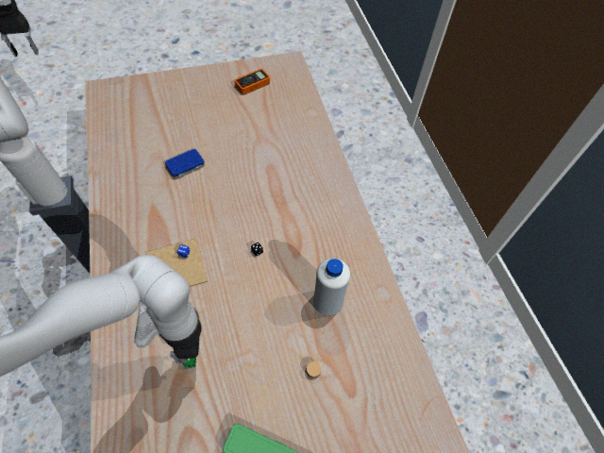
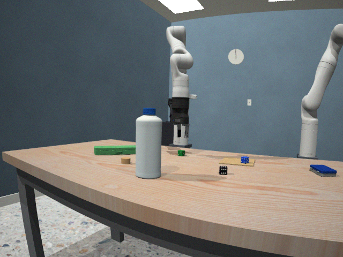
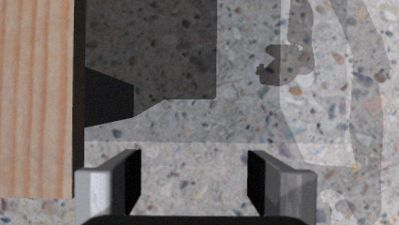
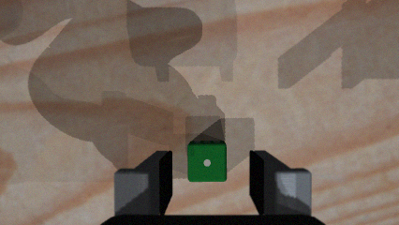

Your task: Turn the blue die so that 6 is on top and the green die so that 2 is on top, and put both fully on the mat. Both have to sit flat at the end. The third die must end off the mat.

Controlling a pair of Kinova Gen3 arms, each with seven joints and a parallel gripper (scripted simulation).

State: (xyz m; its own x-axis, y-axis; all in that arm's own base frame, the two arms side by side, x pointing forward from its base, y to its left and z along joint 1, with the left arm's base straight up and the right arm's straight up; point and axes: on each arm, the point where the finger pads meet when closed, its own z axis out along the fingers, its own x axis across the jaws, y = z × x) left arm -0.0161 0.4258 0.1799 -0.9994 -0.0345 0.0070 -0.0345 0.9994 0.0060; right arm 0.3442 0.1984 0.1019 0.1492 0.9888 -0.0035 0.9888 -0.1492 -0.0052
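Right now my right hand is 9 cm above the green die. From my right hand the other things lie so: green case 25 cm to the right, 16 cm ahead, 9 cm below; then blue die 30 cm to the left, 9 cm below, 1 cm ahead; then tan mat 26 cm to the left, 10 cm below, 1 cm behind.
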